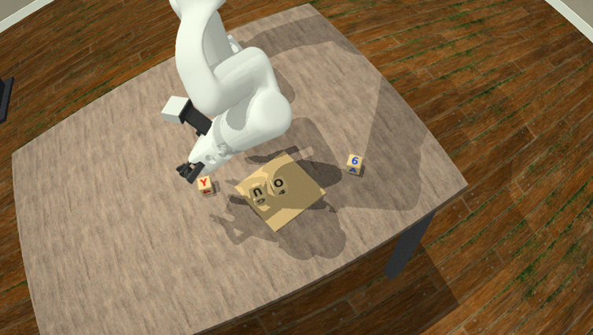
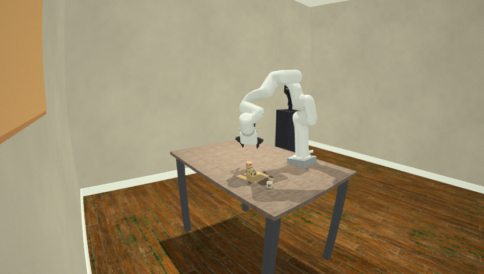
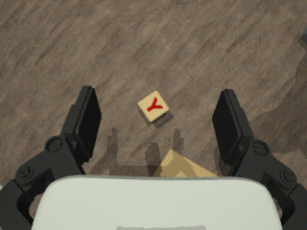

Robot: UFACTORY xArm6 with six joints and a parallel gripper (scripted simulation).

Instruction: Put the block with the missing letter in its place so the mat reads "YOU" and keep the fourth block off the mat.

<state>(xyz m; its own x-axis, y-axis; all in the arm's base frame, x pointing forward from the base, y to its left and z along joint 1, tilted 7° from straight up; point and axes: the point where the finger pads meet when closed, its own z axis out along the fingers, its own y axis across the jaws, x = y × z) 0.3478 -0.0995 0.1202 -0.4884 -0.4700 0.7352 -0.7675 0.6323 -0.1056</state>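
Right now my hand is 130 mm above the letter block. The rest, counted from my hand: tan mat 70 mm ahead, 150 mm to the left, 140 mm below.
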